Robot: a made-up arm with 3 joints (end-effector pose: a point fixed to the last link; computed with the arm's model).
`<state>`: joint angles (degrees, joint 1 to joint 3).
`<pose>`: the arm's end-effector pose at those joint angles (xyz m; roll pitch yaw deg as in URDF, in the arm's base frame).
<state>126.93 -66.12 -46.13</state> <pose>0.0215 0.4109 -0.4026 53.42 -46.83 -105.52</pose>
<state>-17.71 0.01 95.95</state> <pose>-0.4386 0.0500 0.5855 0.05 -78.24 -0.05</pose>
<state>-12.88 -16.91 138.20</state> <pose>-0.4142 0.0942 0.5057 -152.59 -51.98 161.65</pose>
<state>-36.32 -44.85 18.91</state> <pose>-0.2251 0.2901 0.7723 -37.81 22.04 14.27</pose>
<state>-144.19 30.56 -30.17</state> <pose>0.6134 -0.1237 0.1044 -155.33 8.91 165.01</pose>
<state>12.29 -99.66 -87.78</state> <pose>-0.3984 0.4291 0.1725 -77.91 -9.91 -89.87</pose>
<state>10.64 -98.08 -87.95</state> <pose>-0.3988 0.4285 0.1927 -79.54 -8.32 -89.47</pose>
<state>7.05 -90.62 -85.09</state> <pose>-0.4030 0.4281 0.2580 -83.03 -1.22 -85.20</pose>
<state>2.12 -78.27 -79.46</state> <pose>-0.4009 0.4165 0.3602 -85.70 11.13 -78.82</pose>
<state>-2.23 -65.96 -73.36</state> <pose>-0.3890 0.3899 0.4559 -85.03 23.65 -72.79</pose>
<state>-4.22 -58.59 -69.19</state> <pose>-0.3813 0.3673 0.5064 -82.25 30.80 -68.24</pose>
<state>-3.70 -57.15 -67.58</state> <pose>-0.3866 0.3629 0.5104 -80.07 31.67 -65.85</pose>
